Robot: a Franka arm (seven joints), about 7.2 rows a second.
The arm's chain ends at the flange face. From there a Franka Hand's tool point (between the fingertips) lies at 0.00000 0.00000 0.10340 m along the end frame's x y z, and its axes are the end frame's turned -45 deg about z.
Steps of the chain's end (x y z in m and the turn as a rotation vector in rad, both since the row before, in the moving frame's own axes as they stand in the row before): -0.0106 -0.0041 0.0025 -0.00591 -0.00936 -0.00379; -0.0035 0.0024 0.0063 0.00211 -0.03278 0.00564; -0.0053 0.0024 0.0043 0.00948 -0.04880 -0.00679; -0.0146 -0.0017 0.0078 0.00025 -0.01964 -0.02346; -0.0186 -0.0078 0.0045 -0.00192 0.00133 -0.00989; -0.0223 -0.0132 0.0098 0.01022 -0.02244 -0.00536; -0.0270 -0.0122 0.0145 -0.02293 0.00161 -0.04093; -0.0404 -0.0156 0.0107 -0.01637 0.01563 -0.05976; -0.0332 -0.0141 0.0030 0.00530 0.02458 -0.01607
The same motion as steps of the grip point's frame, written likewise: -0.0057 -0.0106 0.0025 0.00244 -0.01080 -0.00379; -0.0064 -0.0033 0.0062 0.02467 -0.02169 0.00564; -0.0083 -0.0063 0.0042 0.04121 -0.02780 -0.00679; -0.0106 -0.0130 0.0078 0.01406 -0.01371 -0.02346; -0.0077 -0.0184 0.0045 -0.00230 -0.00042 -0.00989; -0.0073 -0.0275 0.0098 0.02309 -0.00864 -0.00536; -0.0120 -0.0259 0.0145 -0.01735 -0.01508 -0.04093; -0.0175 -0.0373 0.0107 -0.02263 -0.00052 -0.05976; -0.0113 -0.0321 0.0030 -0.01363 0.02113 -0.01607
